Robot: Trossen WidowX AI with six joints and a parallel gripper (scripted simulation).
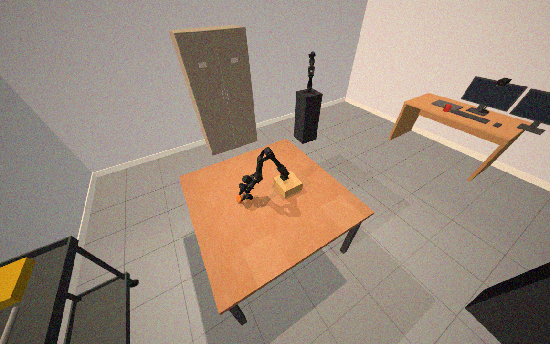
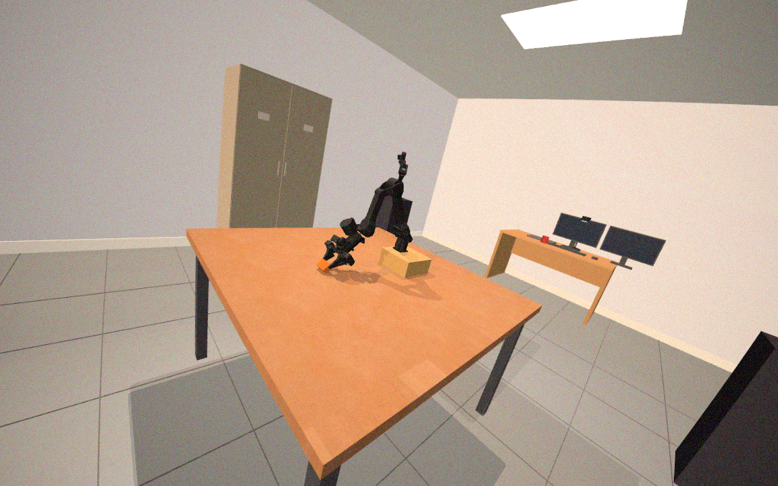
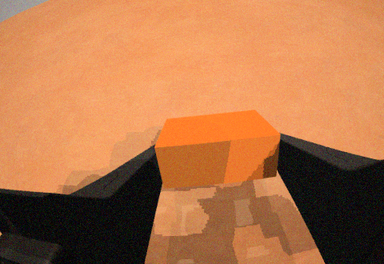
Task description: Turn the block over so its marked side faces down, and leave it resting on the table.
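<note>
Right now the orange block is 10 mm below my gripper tip.
</note>
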